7 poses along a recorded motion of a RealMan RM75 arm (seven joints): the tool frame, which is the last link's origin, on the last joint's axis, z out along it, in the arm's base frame.
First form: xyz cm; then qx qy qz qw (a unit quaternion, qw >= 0).
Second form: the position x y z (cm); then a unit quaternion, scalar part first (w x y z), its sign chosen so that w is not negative. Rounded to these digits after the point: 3 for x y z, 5 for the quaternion.
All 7 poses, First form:
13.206 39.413 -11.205 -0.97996 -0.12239 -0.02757 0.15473
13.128 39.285 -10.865 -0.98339 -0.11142 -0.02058 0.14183
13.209 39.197 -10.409 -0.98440 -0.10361 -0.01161 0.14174
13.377 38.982 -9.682 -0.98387 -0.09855 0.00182 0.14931
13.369 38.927 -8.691 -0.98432 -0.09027 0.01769 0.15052
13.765 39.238 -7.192 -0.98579 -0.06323 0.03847 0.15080
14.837 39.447 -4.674 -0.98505 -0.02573 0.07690 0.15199
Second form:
13.206 39.413 -11.205 0.15473 -0.97996 -0.12239 -0.02757
13.128 39.285 -10.865 0.14183 -0.98339 -0.11142 -0.02058
13.209 39.197 -10.409 0.14174 -0.98440 -0.10361 -0.01161
13.377 38.982 -9.682 0.14931 -0.98387 -0.09855 0.00182
13.369 38.927 -8.691 0.15052 -0.98432 -0.09027 0.01769
13.765 39.238 -7.192 0.15080 -0.98579 -0.06323 0.03847
14.837 39.447 -4.674 0.15199 -0.98505 -0.02573 0.07690

